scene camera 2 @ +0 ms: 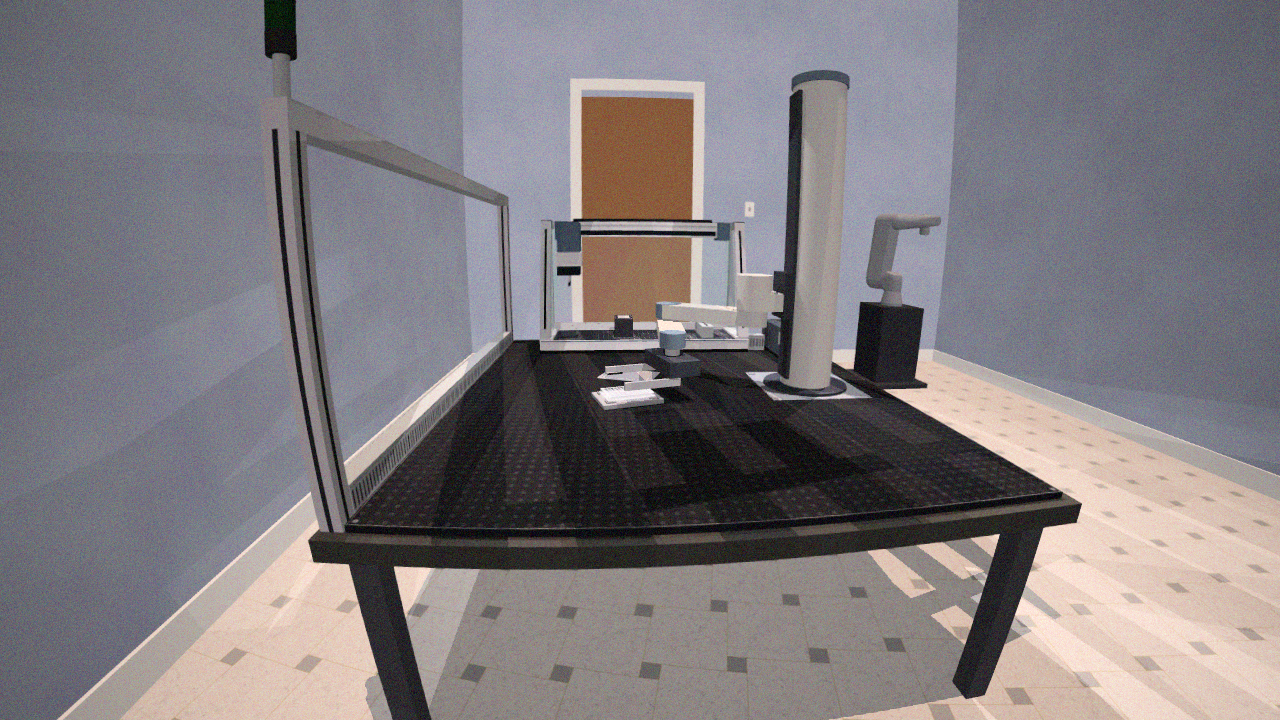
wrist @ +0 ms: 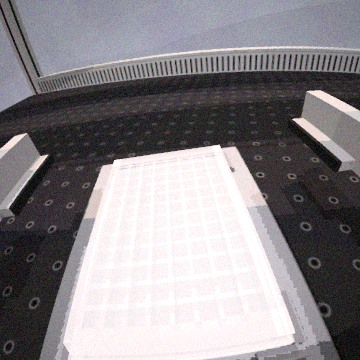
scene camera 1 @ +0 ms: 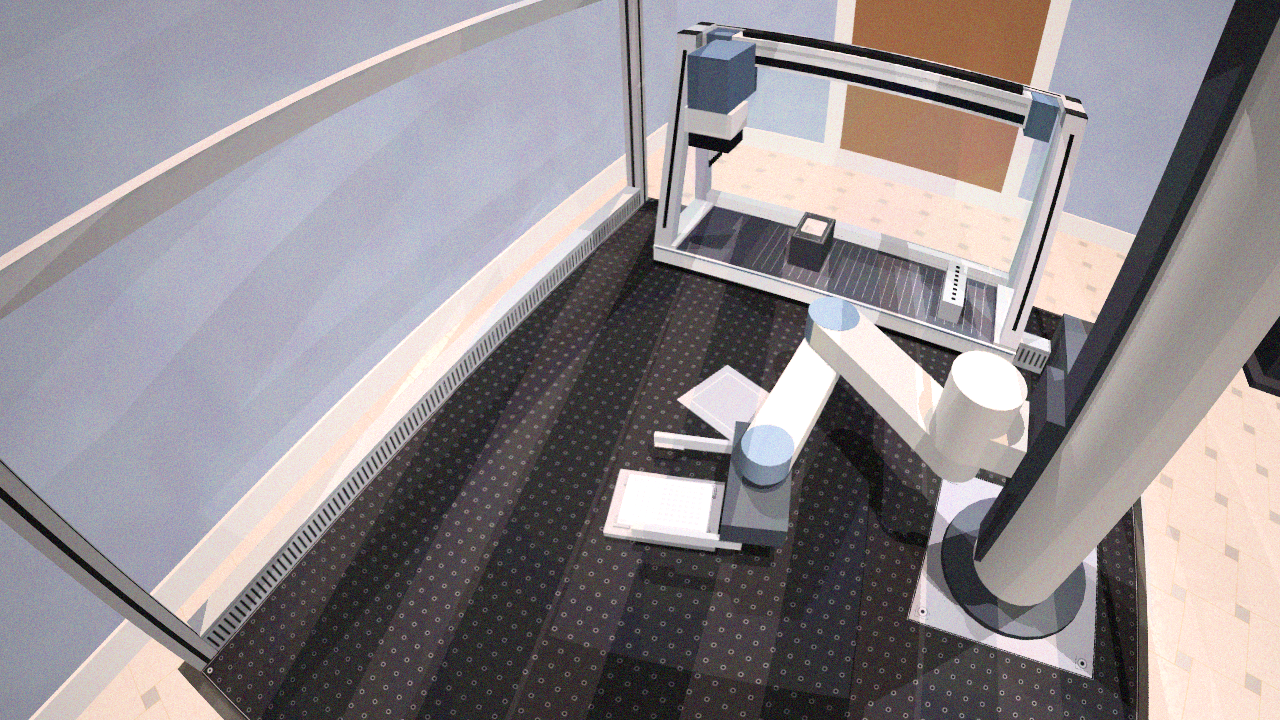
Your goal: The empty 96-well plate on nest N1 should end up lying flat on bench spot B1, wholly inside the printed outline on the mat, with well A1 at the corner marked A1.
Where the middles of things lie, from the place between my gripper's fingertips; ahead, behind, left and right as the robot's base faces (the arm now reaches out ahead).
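The 96-well plate (scene camera 1: 652, 501) is sitting 3 cm behind my hand and 4 cm below it.
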